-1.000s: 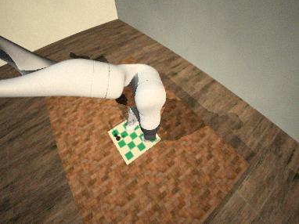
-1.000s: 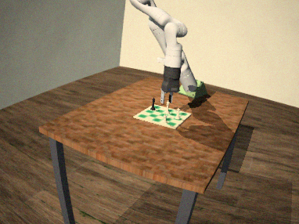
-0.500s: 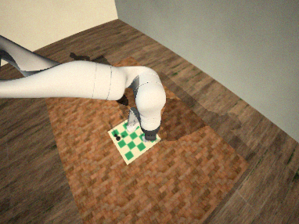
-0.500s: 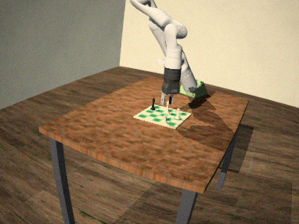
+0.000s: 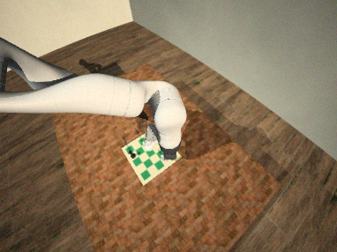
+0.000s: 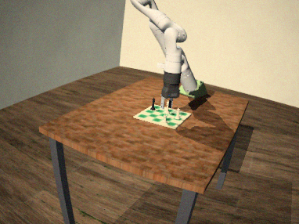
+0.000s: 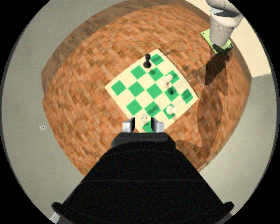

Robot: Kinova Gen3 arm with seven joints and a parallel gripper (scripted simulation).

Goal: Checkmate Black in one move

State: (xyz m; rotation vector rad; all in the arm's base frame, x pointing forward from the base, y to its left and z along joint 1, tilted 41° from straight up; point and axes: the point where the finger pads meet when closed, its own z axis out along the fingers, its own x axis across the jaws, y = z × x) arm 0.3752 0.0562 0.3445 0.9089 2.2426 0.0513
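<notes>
Now: the chessboard 8 cm behind my hand, 2 cm to the right of it and 9 cm below it. Round my hand: black piece (13 cm behind, 10 cm to the right, 5 cm below).
</notes>
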